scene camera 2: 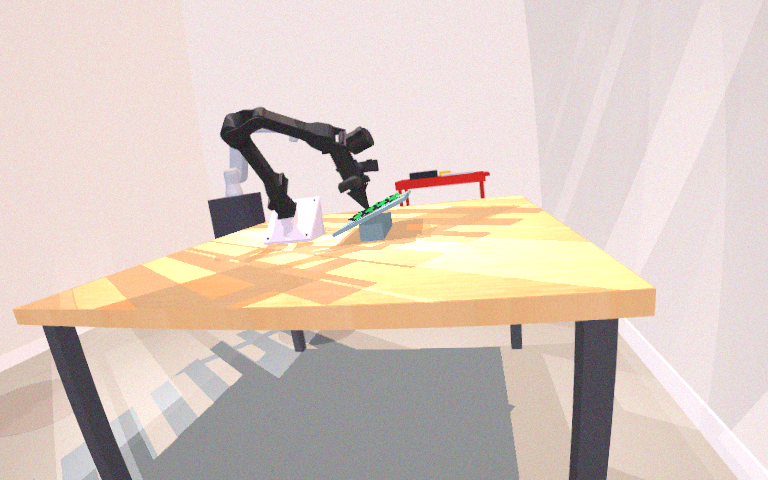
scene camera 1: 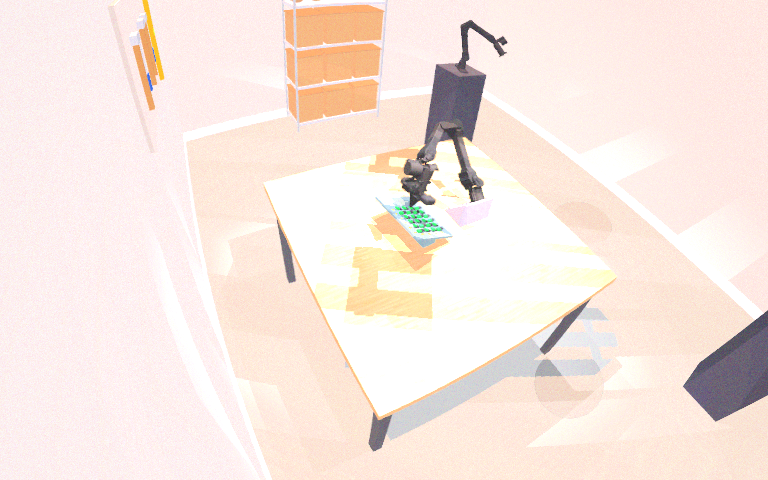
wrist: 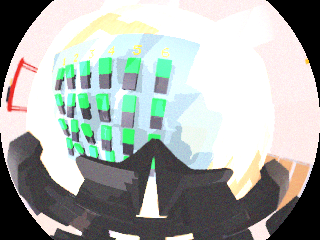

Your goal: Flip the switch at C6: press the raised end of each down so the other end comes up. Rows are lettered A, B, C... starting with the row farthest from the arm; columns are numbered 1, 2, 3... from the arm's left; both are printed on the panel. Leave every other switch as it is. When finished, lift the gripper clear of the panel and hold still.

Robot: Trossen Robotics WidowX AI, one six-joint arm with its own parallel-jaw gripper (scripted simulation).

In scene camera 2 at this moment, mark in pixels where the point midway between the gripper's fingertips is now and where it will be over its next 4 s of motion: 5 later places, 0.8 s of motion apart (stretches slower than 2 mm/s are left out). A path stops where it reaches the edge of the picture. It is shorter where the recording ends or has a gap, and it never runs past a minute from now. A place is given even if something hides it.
My gripper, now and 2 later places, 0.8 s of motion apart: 367, 209; 368, 210; 363, 187
